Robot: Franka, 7 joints.
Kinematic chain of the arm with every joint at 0, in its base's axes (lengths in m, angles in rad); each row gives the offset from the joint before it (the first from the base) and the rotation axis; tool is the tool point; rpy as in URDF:
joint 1: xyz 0 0 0.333 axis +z
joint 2: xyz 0 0 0 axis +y
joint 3: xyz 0 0 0.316 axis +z
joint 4: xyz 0.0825 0 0 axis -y
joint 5: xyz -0.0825 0 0.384 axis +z
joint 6: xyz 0 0 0 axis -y
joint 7: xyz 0.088 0 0 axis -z
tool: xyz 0 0 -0.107 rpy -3.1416 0 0
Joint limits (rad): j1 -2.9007..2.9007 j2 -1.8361..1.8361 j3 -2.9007..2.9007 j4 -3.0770..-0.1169 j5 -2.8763..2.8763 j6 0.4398..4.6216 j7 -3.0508..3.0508
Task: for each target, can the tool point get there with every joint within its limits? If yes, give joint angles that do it. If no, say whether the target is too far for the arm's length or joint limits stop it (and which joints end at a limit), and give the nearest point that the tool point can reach.
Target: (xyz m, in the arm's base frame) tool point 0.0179 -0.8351 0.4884
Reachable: yes | joints -1.3461 1.0556 -0.5327 -0.6002 -0.8165 2.3617 0.5362
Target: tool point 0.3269 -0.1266 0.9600
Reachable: yes | joints 1.6919 -0.5042 -1.4129 -0.6615 0.8976 0.9911 1.9213
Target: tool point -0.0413 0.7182 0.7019
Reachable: yes | joints -1.6537 -1.2345 -0.8085 -0.5940 -0.0957 3.6505 0.8794
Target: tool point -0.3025 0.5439 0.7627
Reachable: yes | joints 1.1055 0.4485 1.4445 -1.1683 -0.8926 1.8238 0.8849
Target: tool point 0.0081 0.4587 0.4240
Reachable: yes | joints 1.3382 -0.3030 0.1524 -2.5875 -0.4929 2.8889 -0.8717
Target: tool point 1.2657 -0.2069 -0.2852
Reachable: no: too far | nearest point 0.7627 -0.1247 -0.0395 | short by 0.566 m
